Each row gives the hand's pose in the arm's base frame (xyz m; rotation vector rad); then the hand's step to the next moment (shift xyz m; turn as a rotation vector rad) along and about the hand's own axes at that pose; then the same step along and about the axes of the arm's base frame.
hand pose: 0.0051 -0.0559 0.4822 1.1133 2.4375 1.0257
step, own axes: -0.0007 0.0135 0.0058 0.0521 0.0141 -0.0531
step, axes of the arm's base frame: 0.0108 0.0085 0.0053 -0.0536 0.0190 0.0500
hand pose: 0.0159 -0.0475 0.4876 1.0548 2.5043 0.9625
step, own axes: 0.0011 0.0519 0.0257 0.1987 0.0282 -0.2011
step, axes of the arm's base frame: 0.0391 0.0399 0.0153 -0.2176 0.0599 0.1726
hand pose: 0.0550 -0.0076 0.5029 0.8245 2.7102 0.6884
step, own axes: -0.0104 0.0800 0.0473 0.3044 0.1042 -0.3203
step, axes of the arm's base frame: 0.0619 0.0701 -0.0003 -0.3090 0.1319 0.3053
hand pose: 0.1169 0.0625 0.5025 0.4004 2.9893 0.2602
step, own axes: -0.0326 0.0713 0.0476 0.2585 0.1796 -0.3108
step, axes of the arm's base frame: 0.0556 0.0663 -0.0305 -0.2449 0.1926 0.3140
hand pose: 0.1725 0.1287 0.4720 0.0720 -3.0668 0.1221
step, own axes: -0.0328 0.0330 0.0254 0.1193 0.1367 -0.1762
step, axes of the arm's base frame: 0.0293 0.0322 -0.0302 -0.1134 0.1452 0.1733
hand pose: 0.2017 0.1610 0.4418 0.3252 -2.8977 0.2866
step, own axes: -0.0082 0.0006 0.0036 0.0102 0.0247 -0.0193
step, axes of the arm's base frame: 0.0070 0.0014 -0.0054 -0.0120 0.0258 0.0167
